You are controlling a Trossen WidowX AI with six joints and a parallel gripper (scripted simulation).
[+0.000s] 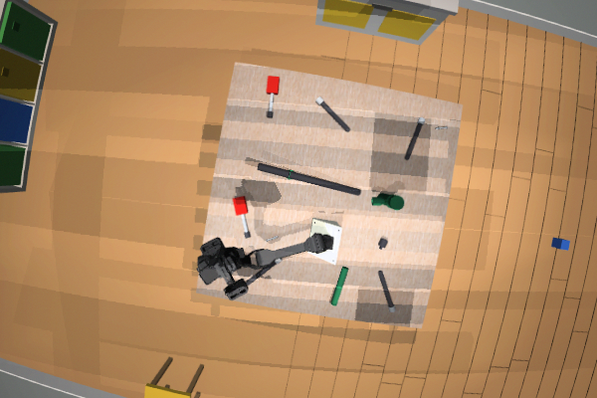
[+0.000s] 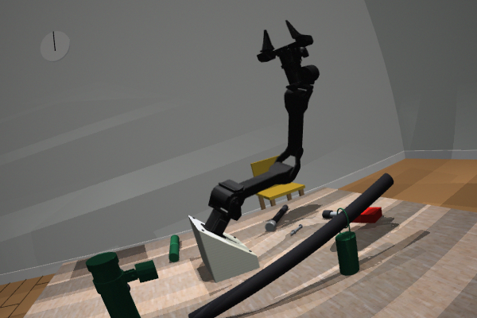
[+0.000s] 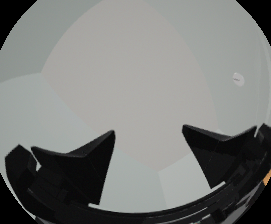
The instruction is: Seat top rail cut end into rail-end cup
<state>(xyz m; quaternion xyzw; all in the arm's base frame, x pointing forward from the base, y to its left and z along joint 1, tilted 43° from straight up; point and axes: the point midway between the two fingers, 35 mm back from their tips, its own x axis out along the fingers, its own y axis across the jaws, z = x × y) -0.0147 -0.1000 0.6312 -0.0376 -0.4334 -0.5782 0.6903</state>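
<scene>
Right now my gripper tip is 21 cm short of the green rail-end cup, 58 cm to the left of it and 53 cm above it. Also, from my gripper tip: green tube 28 cm behind, 46 cm to the right, 66 cm below; short post 29 cm ahead, 14 cm to the right, 58 cm below.
</scene>
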